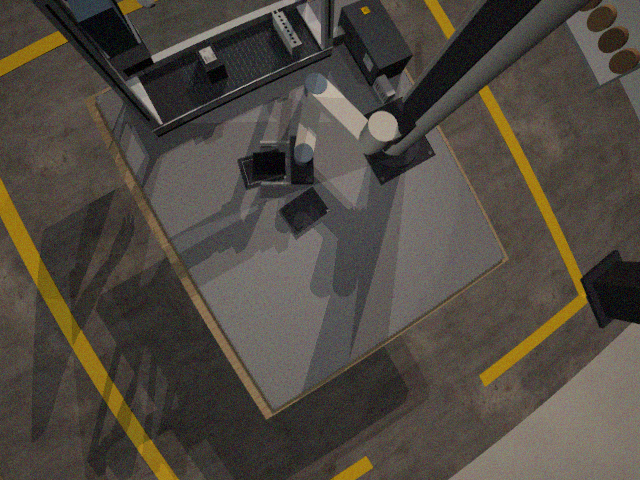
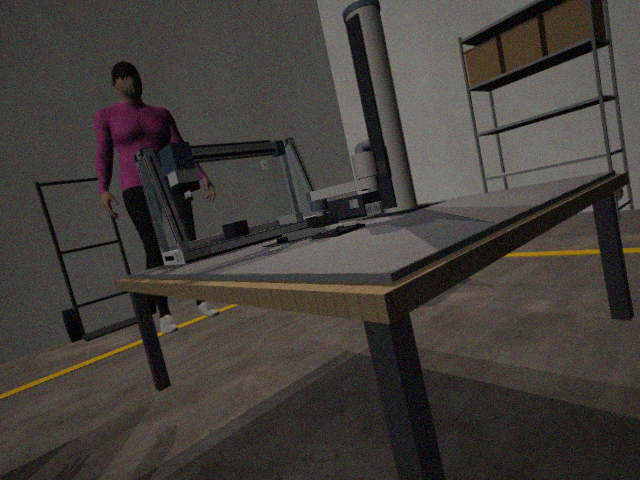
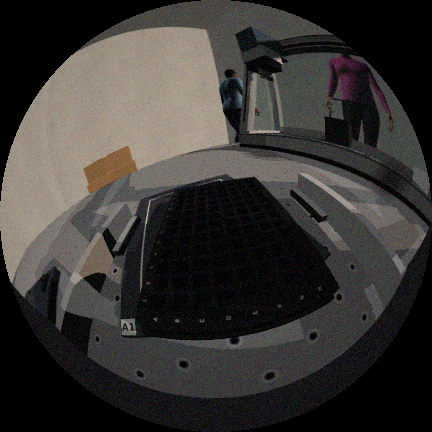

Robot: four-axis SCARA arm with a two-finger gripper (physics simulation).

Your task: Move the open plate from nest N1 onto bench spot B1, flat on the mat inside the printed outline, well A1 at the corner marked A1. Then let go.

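Frame: origin at the arm's base, x back, y right, z up, level; metres.
Seen in the pictures: gripper, fingertip midpoint: (image 1: 260, 163) (image 2: 285, 237) (image 3: 212, 194).
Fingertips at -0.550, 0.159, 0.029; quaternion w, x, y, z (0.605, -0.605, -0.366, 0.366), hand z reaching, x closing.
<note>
Pixels of each thing's top centre, then the offset from my fingertips to it, as dx, dy, dz. "pt": a spot on its surface instead. Level surfaces: height alone.
- open plate, middle of its top: (image 3: 221, 217) (image 1: 269, 162) +0.032, -0.013, +0.000
- dark mat, its level: dz -0.014
- printed white outline, surface spot: (image 3: 148, 220) pt -0.031, -0.056, -0.015
- A1 label, surface spot: (image 3: 128, 327) pt +0.061, -0.091, -0.014
- dark flat holder, middle of its top: (image 2: 337, 228) (image 1: 304, 210) +0.061, -0.247, +0.002
- dark box, surface spot: (image 1: 377, 41) pt +0.642, +0.200, +0.099
The open plate (image 1: 268, 165) (image 3: 225, 260) is a black well plate over the dark mat (image 1: 247, 178) (image 3: 131, 280) of bench spot B1. It covers much of the mat and is turned a little against the printed white outline (image 3: 148, 220). Its lettered edge starts with A beside the A1 label (image 3: 128, 327). Whether it lies fully flat is hard to tell. My gripper (image 1: 272, 162) (image 3: 212, 194) is open, with one pale finger on each side of the plate and a gap at both sides. A dark flat holder (image 1: 303, 211) (image 2: 338, 230), apparently nest N1, shows no distinct plate.
A framed gantry with a dark deck (image 1: 175, 100) stands along the table's back edge. A dark box (image 1: 377, 41) stands near my arm's column (image 2: 392, 113). A person in pink (image 2: 135, 126) stands behind the gantry. A shelf rack (image 2: 478, 133) stands by the wall.
</note>
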